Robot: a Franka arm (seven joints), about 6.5 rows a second.
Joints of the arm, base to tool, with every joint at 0 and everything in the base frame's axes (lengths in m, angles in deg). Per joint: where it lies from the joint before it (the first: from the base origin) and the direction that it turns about. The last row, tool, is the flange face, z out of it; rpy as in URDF.
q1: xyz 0 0 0.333 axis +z
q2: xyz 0 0 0 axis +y
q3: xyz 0 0 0.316 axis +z
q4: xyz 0.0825 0 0 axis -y
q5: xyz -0.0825 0 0.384 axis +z
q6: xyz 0 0 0 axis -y
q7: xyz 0.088 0 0 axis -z
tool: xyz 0 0 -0.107 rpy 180 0 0
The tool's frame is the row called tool.
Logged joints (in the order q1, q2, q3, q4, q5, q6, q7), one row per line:
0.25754 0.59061 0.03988 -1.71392 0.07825 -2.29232 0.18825
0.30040 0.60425 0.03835 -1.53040 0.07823 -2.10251 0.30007
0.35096 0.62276 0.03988 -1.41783 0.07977 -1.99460 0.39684
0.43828 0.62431 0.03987 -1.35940 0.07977 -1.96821 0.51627
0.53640 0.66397 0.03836 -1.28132 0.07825 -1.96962 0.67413
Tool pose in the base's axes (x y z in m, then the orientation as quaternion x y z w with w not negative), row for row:
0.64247 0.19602 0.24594 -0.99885 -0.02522 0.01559 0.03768
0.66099 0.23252 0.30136 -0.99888 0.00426 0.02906 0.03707
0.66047 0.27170 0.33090 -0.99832 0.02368 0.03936 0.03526
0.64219 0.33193 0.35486 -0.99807 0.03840 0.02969 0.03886
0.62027 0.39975 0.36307 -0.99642 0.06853 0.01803 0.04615
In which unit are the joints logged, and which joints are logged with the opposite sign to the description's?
The joints are logged in radians. Opposite sign: q6.
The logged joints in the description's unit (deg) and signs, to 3 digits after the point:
14.756 33.839 2.285 -98.200 4.483 131.340 10.786
17.212 34.621 2.197 -87.685 4.482 120.465 17.193
20.109 35.682 2.285 -81.236 4.570 114.282 22.737
25.112 35.770 2.284 -77.888 4.570 112.770 29.580
30.733 38.043 2.198 -73.414 4.483 112.851 38.625

